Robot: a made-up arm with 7 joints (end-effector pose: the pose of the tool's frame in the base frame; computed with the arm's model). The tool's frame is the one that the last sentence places. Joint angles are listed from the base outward.
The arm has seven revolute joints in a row. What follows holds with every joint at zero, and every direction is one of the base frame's.
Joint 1 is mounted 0.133 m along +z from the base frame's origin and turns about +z.
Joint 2 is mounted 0.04 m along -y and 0.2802 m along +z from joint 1 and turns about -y.
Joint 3 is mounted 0.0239 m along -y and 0.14 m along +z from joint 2 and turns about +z.
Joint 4 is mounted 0.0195 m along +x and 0.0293 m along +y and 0.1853 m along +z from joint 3 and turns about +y.
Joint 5 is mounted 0.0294 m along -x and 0.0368 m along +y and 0.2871 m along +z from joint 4 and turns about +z.
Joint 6 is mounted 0.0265 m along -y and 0.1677 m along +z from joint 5 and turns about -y.
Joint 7 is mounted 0.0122 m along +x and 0.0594 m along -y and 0.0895 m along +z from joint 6 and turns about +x.
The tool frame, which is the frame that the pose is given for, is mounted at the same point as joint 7; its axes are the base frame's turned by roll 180, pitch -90 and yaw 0 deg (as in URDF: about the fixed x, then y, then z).
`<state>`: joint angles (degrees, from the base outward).
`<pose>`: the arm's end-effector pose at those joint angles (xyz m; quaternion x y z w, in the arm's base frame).
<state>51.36 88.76 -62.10 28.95 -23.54 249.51 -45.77</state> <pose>-0.2016 -0.7091 0.4949 -0.7118 -0.3324 -0.1745 0.5936</pose>
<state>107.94 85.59 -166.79 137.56 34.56 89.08 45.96</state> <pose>0.1052 -0.0135 0.0373 -0.2663 0.8829 0.3785 0.0796</pose>
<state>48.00 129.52 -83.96 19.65 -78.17 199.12 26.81</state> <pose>-0.3059 -0.4886 -0.0098 -0.1799 -0.2176 0.6395 0.7150</pose>
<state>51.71 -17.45 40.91 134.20 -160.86 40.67 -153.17</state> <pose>-0.1442 0.3444 0.3180 -0.7509 -0.2046 -0.2796 0.5623</pose>
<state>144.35 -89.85 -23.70 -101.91 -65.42 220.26 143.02</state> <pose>-0.1642 0.0472 0.7240 0.8420 -0.5003 0.0733 0.1882</pose>
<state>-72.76 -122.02 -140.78 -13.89 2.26 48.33 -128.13</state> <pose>0.2526 -0.5701 -0.1298 0.0156 -0.7671 0.6407 0.0288</pose>
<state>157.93 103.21 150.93 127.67 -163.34 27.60 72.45</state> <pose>-0.0968 0.0143 -0.0575 0.6791 0.6324 -0.2663 0.2607</pose>
